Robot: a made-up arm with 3 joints. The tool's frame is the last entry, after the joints.
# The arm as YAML. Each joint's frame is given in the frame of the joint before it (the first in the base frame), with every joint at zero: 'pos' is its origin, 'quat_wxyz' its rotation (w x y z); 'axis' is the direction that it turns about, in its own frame. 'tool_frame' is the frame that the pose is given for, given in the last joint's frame.
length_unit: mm
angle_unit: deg
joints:
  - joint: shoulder
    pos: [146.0, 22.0, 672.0]
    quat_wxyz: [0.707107, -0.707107, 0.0, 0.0]
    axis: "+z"
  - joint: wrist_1
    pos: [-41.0, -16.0, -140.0]
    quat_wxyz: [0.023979, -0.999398, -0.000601, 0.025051]
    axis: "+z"
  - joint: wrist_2
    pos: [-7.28, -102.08, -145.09]
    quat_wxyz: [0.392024, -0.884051, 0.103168, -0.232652]
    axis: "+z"
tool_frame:
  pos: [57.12, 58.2, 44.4]
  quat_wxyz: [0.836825, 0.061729, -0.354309, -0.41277]
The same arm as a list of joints. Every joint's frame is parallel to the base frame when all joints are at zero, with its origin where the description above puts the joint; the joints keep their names.
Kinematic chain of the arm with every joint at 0, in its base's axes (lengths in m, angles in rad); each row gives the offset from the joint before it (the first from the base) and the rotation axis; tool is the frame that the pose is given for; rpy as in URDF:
shoulder: xyz 0.146 0.022 0.672 axis +y
wrist_1: xyz -0.041 -0.14 0.016 axis -0.0501 -0.997595 -0.0479
wrist_2: xyz 0 0.15 -0.095 axis 0.520901 0.527401 0.671201
tool: xyz 0.074 0.048 -0.029 rpy -0.5653 -0.74 -0.615

